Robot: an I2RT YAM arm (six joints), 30 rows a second.
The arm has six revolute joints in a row. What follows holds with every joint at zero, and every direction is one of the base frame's.
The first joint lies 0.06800 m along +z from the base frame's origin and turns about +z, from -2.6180 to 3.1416 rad.
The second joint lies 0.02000 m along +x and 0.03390 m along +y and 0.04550 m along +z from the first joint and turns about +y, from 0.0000 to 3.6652 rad.
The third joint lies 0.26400 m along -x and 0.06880 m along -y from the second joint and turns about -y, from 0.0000 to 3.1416 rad.
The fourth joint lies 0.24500 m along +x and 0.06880 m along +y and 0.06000 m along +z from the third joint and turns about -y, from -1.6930 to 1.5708 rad.
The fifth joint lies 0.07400 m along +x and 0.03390 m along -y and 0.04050 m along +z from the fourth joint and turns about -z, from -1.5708 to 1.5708 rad.
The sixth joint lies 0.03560 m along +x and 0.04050 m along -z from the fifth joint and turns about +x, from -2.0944 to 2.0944 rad.
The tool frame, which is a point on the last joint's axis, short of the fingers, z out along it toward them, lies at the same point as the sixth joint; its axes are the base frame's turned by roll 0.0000, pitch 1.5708 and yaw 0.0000 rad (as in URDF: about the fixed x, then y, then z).
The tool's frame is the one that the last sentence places.
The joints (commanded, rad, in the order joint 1, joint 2, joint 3, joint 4, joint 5, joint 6), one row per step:
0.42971 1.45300 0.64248 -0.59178 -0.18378 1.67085
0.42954 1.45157 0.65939 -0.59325 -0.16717 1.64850
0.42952 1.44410 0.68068 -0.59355 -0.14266 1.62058
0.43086 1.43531 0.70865 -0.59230 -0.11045 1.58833
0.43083 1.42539 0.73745 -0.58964 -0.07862 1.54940
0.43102 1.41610 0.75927 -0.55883 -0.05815 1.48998
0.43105 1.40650 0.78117 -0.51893 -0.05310 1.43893
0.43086 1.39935 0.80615 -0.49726 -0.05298 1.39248
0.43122 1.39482 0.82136 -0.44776 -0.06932 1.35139
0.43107 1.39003 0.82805 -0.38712 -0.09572 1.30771
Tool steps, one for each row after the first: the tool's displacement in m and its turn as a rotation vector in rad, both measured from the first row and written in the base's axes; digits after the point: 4 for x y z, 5 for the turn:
0.0038 0.0011 0.0041 -0.00973 -0.02731 0.01857
0.0086 0.0023 0.0106 -0.02299 -0.06936 0.04071
0.0146 0.0041 0.0192 -0.04088 -0.12368 0.06573
0.0207 0.0057 0.0287 -0.05953 -0.18175 0.09443
0.0276 0.0081 0.0375 -0.06585 -0.25881 0.14267
0.0348 0.0113 0.0474 -0.05655 -0.33841 0.18414
0.0406 0.0139 0.0572 -0.05024 -0.39970 0.22298
0.0468 0.0174 0.0655 -0.02491 -0.47118 0.26035
0.0520 0.0208 0.0724 0.00706 -0.54538 0.30293

